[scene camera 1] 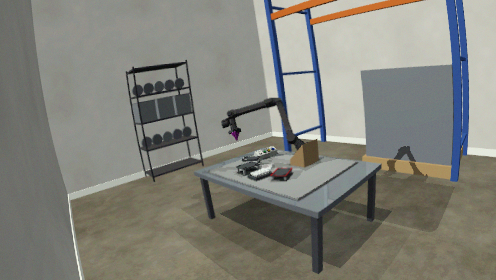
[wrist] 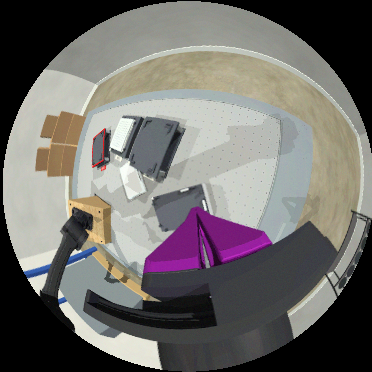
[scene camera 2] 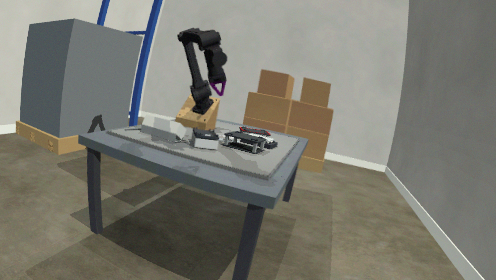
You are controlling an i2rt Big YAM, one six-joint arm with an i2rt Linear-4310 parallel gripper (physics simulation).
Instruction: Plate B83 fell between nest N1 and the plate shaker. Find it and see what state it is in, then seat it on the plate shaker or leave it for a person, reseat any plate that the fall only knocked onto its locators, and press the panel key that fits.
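Places are measured from the arm's base along level axes (x ahead, y left, z up), in metres.
Where they show: gripper, fingertip midpoint: (scene camera 1: 236, 140) (wrist: 195, 212) (scene camera 2: 221, 95); arm's base, link origin: (scene camera 1: 302, 148) (wrist: 81, 217) (scene camera 2: 203, 106).
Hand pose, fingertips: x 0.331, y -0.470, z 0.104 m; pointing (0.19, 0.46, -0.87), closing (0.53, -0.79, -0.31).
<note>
Things, the pixels of their centre, and the offset from my fingertips. "spot": a spot on its surface instead.
- white base, surface spot: (wrist: 177, 206) (scene camera 1: 250, 158) spot: dx -0.069, dy +0.071, dz -0.175 m
- loose whitish plate, body centre: (wrist: 130, 178) dx -0.074, dy +0.284, dz -0.223 m
- white plate, body centre: (wrist: 120, 133) (scene camera 1: 259, 171) dx +0.073, dy +0.392, dz -0.194 m
- key panel, body centre: (scene camera 2: 163, 127) (scene camera 1: 265, 153) dx -0.283, dy +0.017, dz -0.188 m
- red-edged dark station, body centre: (wrist: 99, 148) (scene camera 2: 254, 133) (scene camera 1: 281, 173) dx -0.013, dy +0.548, dz -0.207 m
My gripper (scene camera 1: 236, 139) (scene camera 2: 221, 94) (wrist: 195, 212) is shut and empty, high above the table. In the wrist view its purple fingers cover part of the table near a device with a dark top and white base (scene camera 1: 251, 158) (scene camera 2: 205, 142) (wrist: 177, 206), which looks like the plate shaker. A loose whitish plate (wrist: 132, 182) lies on the mat between this device and the other stations; its label and state are too small to tell. A white plate (scene camera 1: 260, 173) (wrist: 123, 134) is on a dark nest, looking slightly skewed. The key panel (scene camera 1: 265, 151) (scene camera 2: 162, 128) has coloured keys; fingers hide it in the wrist view.
A raised dark stand (scene camera 1: 248, 167) (scene camera 2: 245, 136) (wrist: 154, 146) stands beside the white plate's nest. A red-edged dark station (scene camera 1: 282, 173) (scene camera 2: 255, 131) (wrist: 99, 148) is beyond it. The arm's wooden base block (scene camera 1: 305, 154) (scene camera 2: 199, 118) (wrist: 102, 220) stands at the table's edge.
</note>
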